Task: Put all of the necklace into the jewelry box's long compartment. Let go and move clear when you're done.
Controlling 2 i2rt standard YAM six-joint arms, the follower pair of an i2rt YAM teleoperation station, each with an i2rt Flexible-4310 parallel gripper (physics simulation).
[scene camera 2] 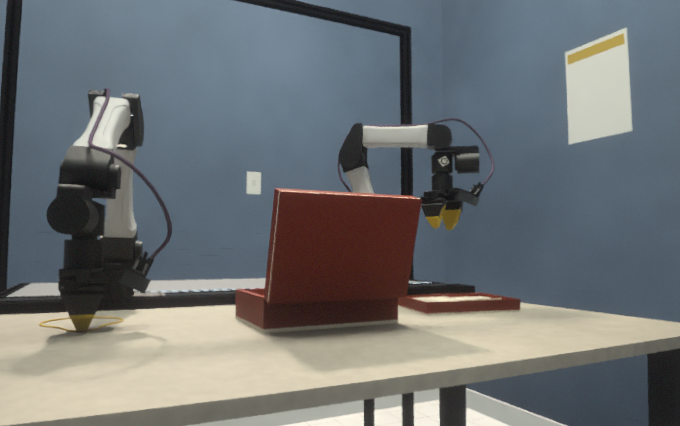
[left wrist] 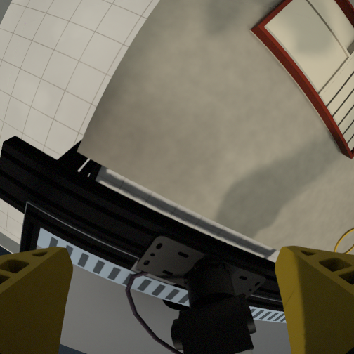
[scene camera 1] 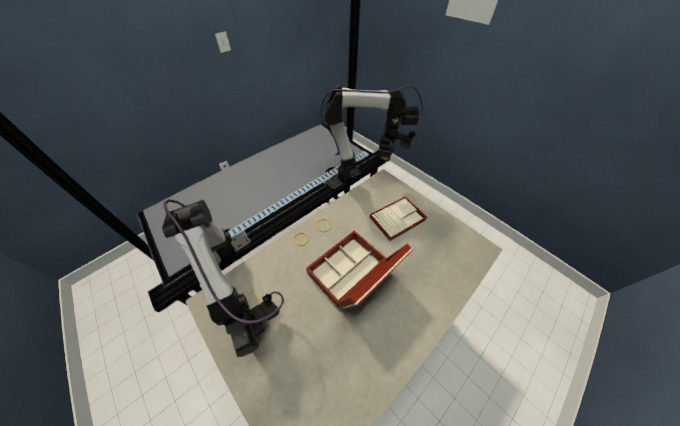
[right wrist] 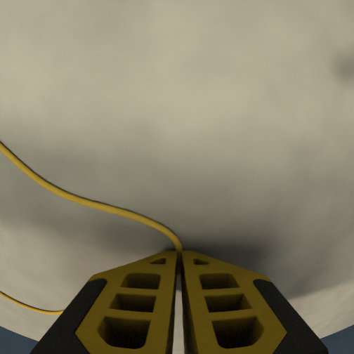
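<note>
The necklace is a thin yellow loop low over the table at the left; part of it shows faintly behind the right arm in scene camera 1. My right gripper is shut on one side of the loop, its tips close to the table top. The red jewelry box stands mid-table with its lid tilted open. Its long compartment runs beside the lid, behind smaller compartments. My left gripper is open and empty, high above the table's far end.
A shallow red tray with cream compartments lies beyond the box. Two small yellow rings lie between the box and the arm rail. The raised lid stands tall on the side of the box away from the rail.
</note>
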